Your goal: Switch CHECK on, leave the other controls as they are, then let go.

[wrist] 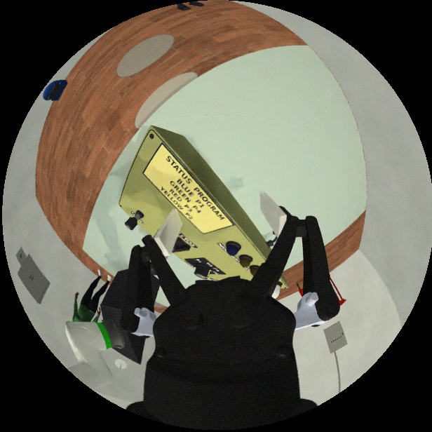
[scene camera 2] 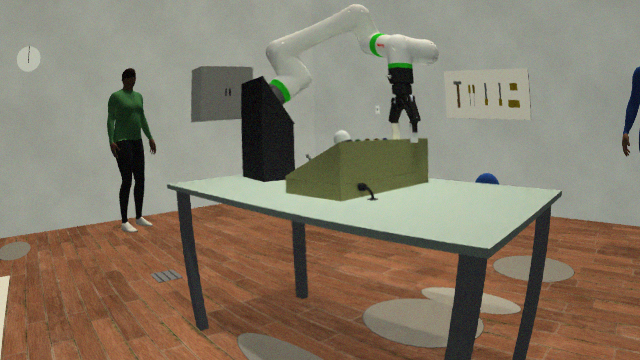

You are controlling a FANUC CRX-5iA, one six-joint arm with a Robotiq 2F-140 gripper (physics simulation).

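Pixels of known places: gripper, fingertip midpoint: (scene camera 2: 404, 142); arm's base, origin of the base link: (scene camera 2: 266, 101).
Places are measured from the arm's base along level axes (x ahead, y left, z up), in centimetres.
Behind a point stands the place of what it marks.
Note:
The olive control box (scene camera 2: 385, 162) @(x 66.3, y 11.9, z -25.1 cm) (wrist: 136, 180) stands on the table, with a yellow status label (wrist: 186, 189) on its sloped face. In the wrist view a black knob or switch (wrist: 134, 220) sits near the box's edge. A dark control (wrist: 181, 244) lies beside the left finger pad, partly hidden by it, and a black selector (wrist: 202, 270) lies nearer the gripper body. The small lettering beside these is too unclear to tell which is CHECK. My gripper (scene camera 2: 405, 138) @(x 62.6, y 24.8, z -18.8 cm) (wrist: 218, 208) is open and empty, its fingertips close over the high end of the box.
A blue button (wrist: 233, 248) and a dark yellow button (wrist: 246, 260) sit in a row near the right finger. A white dome (scene camera 2: 342, 136) @(x 66.9, y -5.6, z -16.1 cm) stands on the box. A black cable (scene camera 2: 369, 190) @(x 73.0, y -0.5, z -32.3 cm) leaves its side. The black robot pedestal (scene camera 2: 267, 135) @(x 12.5, y -5.5, z -15.6 cm) stands behind on the table (scene camera 2: 450, 215) @(x 106.4, y -0.5, z -34.9 cm).

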